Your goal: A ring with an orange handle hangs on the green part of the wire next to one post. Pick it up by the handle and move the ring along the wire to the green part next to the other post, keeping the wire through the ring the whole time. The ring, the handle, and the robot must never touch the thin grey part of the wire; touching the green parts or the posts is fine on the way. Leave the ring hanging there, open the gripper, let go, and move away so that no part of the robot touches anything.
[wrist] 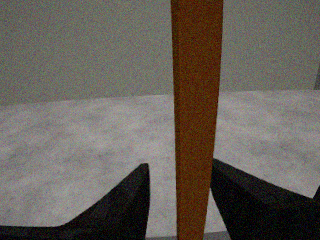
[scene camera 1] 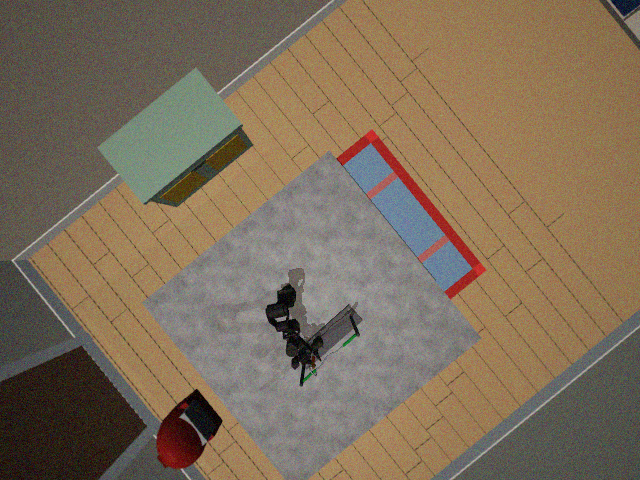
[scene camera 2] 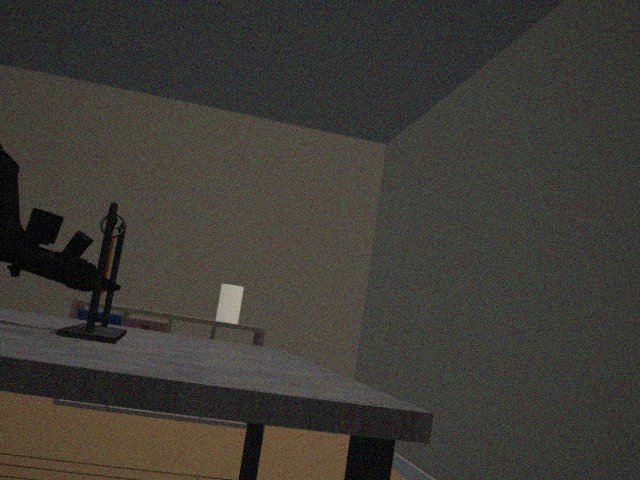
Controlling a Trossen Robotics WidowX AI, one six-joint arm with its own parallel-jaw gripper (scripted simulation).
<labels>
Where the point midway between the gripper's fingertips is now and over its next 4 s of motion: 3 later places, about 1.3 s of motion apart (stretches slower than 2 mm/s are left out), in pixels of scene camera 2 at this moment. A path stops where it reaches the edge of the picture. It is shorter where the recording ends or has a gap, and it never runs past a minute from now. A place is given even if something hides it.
The gripper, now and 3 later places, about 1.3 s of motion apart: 119,288; 120,282; 116,283; 89,279
</labels>
